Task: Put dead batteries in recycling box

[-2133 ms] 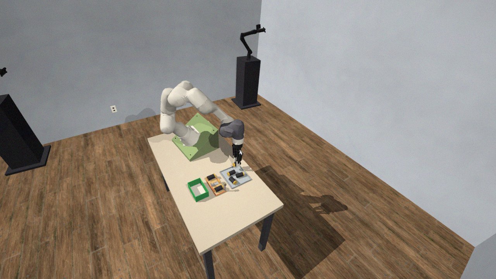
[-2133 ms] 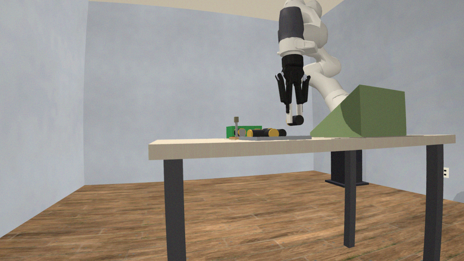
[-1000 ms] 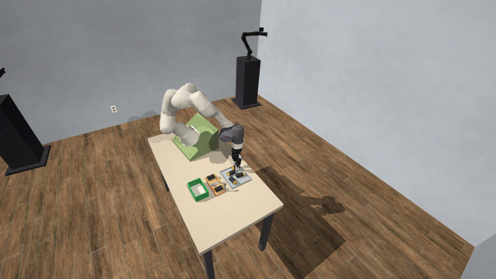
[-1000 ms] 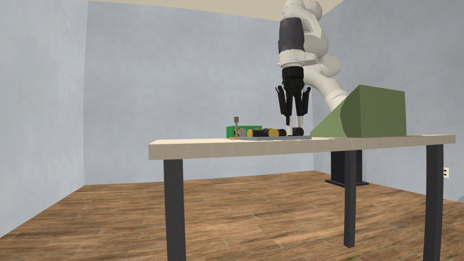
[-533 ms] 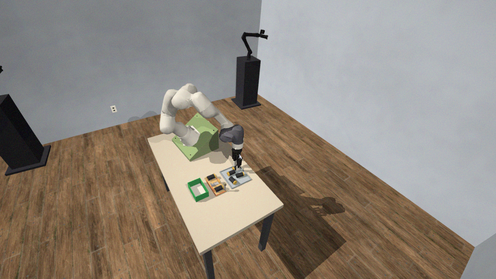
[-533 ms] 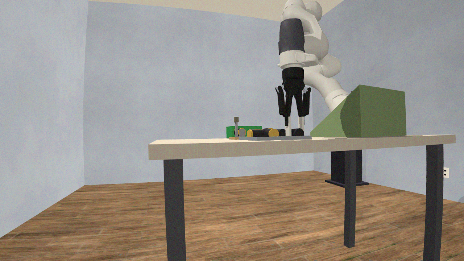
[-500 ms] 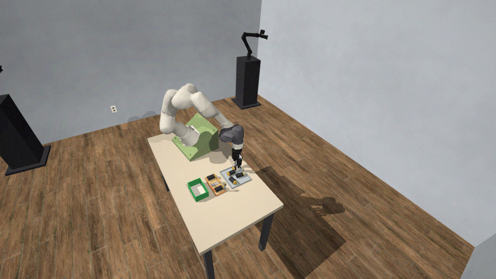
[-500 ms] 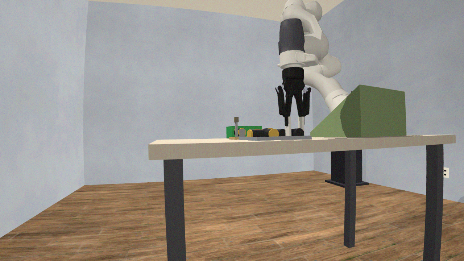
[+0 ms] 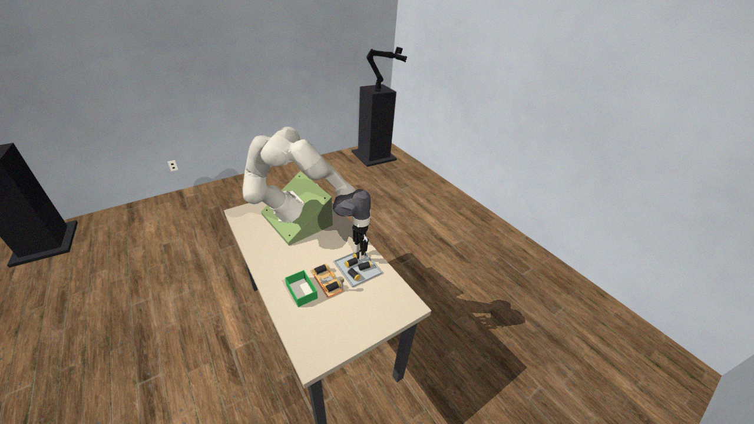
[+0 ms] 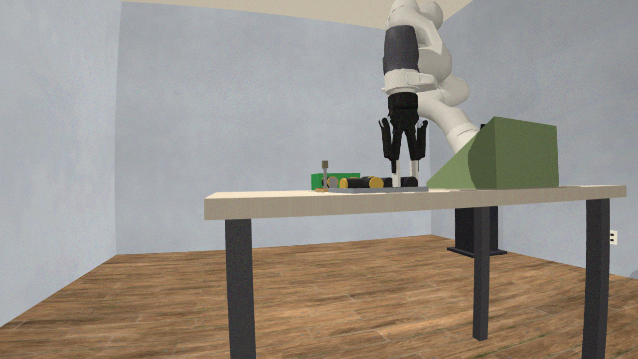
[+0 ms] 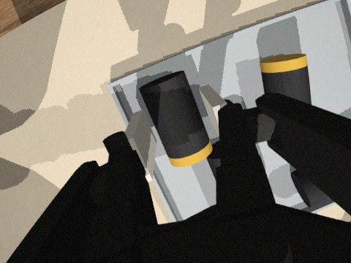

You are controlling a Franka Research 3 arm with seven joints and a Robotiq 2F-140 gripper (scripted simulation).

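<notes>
Right now the grey tray is 6 cm ahead of my hand, 4 cm to the right of it and 4 cm below it. Round my hand: battery holder 22 cm to the right, 8 cm ahead, 4 cm below; then green recycling box 36 cm to the right, 9 cm ahead, 3 cm below; then bulb post 18 cm to the right, 17 cm ahead.
</notes>
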